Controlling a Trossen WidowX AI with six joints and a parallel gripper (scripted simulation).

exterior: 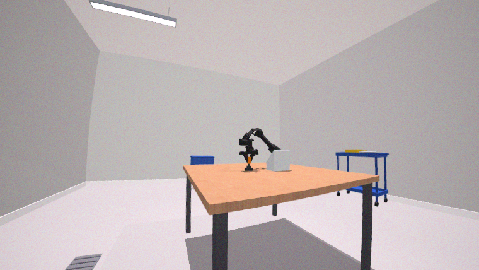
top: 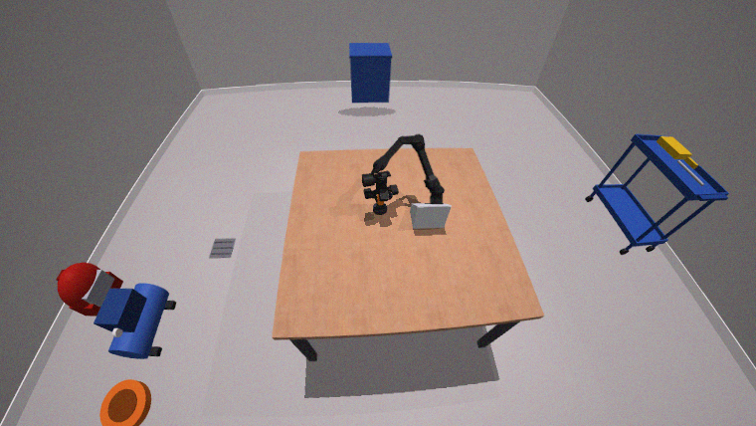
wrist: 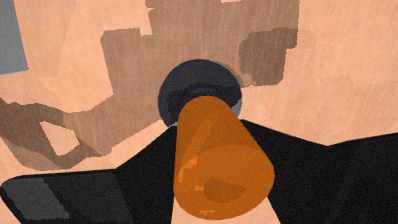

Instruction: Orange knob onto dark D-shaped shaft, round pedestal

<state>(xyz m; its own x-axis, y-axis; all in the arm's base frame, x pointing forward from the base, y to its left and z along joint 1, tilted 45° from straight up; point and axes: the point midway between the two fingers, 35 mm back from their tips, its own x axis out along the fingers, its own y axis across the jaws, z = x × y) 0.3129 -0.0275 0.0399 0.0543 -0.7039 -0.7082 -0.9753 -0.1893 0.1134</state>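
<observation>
Right now my gripper tip is 2 cm below the orange knob. Also, from my gripper tip: dark round pedestal 4 cm below.
</observation>
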